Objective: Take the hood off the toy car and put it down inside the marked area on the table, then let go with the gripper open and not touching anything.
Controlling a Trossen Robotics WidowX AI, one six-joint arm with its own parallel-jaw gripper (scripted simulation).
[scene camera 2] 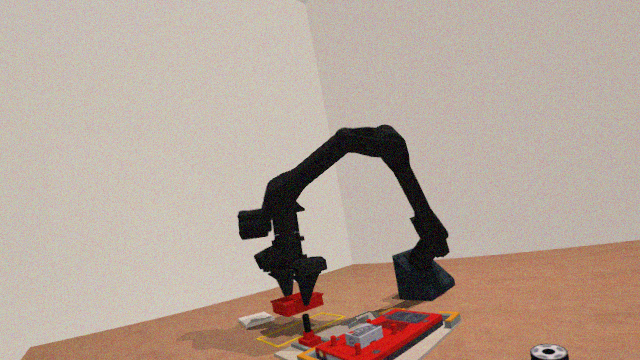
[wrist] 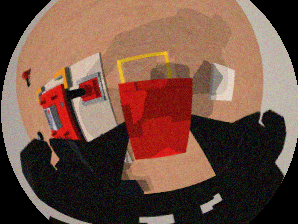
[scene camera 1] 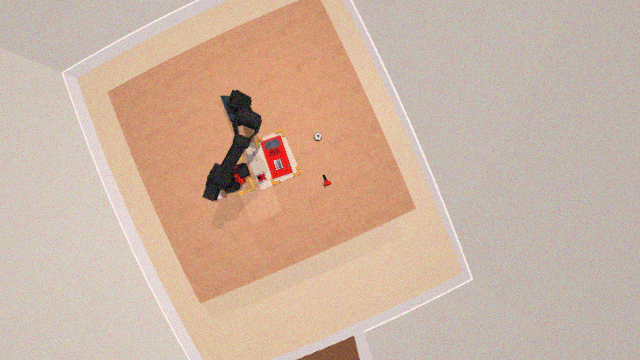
Labels:
gripper: holds a hood (scene camera 2: 287, 306)

